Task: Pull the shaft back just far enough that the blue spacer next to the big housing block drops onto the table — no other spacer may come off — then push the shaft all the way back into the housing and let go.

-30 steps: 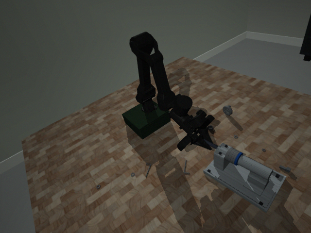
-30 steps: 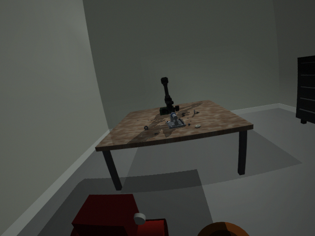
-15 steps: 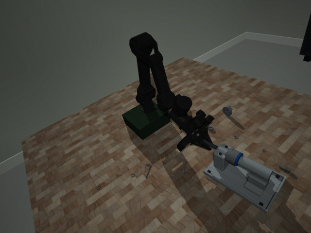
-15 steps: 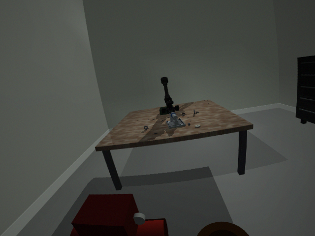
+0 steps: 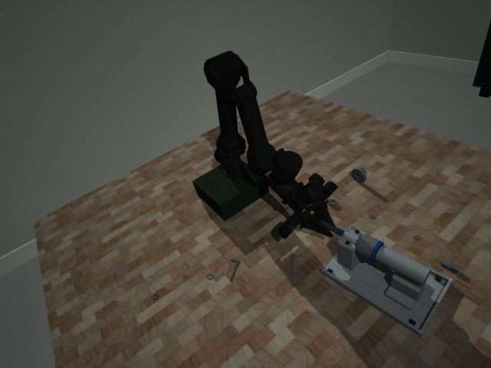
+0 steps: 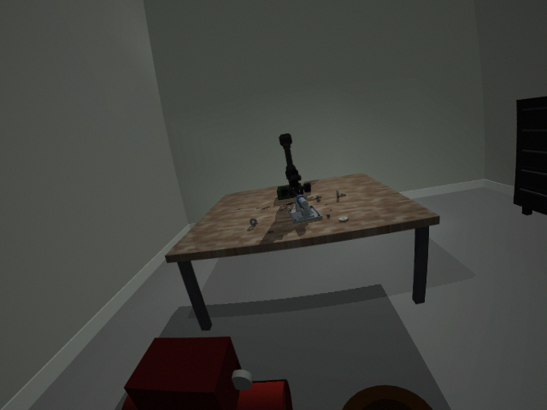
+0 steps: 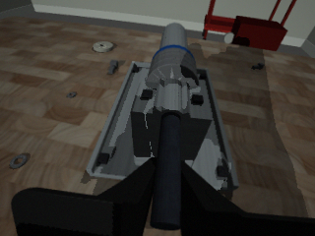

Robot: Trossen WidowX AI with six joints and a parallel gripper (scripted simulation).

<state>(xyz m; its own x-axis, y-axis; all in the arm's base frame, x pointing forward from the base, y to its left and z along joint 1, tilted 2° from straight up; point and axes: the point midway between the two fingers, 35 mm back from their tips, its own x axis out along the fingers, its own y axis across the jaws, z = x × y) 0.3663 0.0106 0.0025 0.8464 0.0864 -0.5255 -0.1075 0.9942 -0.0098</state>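
Right now my gripper tip is 4 cm short of the dark shaft and 2 cm below it. The rest, counted from my gripper tip: blue spacer ring (10 cm ahead, 1 cm to the left, 2 cm above); then grey disc (12 cm behind, 26 cm to the left, 4 cm below); then white disc (30 cm ahead, 20 cm to the left, 6 cm below).
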